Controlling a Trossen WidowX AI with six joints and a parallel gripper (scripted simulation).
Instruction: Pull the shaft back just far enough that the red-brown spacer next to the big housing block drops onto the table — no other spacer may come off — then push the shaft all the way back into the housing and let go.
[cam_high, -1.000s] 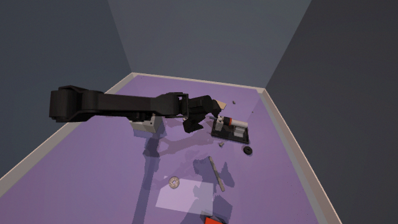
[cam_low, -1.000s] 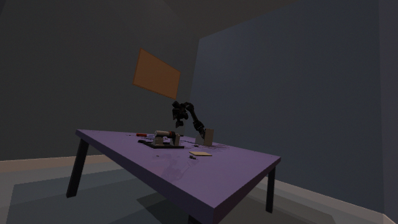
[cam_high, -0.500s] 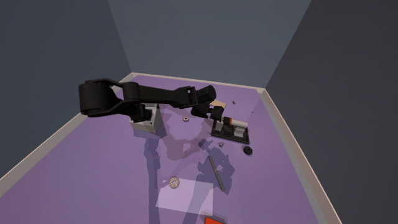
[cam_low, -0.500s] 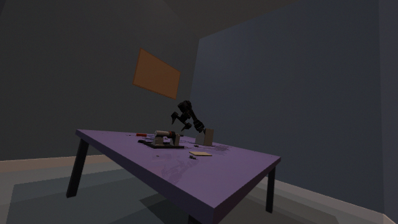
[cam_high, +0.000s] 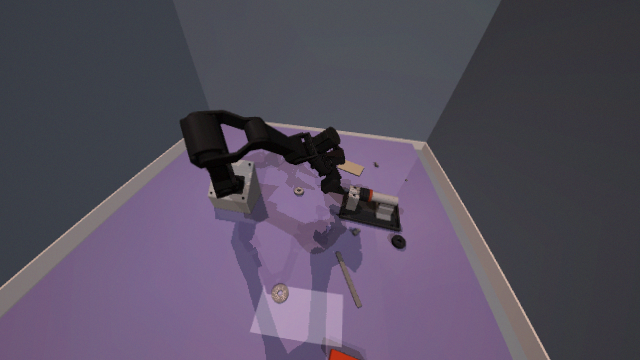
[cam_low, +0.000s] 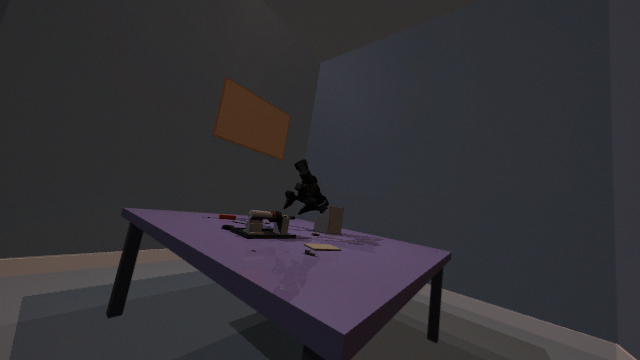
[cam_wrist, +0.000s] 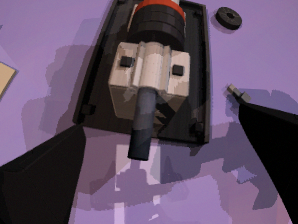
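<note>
Now: the dark shaft 70 mm ahead of my gripper tip and 30 mm below it. From my gripper tip the other things lie so: grey washer (170 mm behind, 40 mm to the left, 100 mm below); red-brown spacer (110 mm ahead, 30 mm below); black spacer (80 mm ahead, 30 mm below).
</note>
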